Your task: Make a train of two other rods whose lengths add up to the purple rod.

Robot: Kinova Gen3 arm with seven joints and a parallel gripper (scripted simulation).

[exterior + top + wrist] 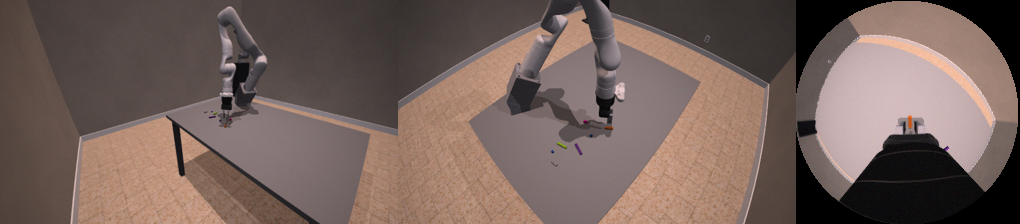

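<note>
The orange rod is 80 mm below my hand. Round my hand: purple rod: 180 mm to the right, 80 mm below, 10 mm ahead; magenta rod: 100 mm behind, 80 mm below, 70 mm to the right; lime rod: 240 mm to the right, 80 mm below, 50 mm behind.
</note>
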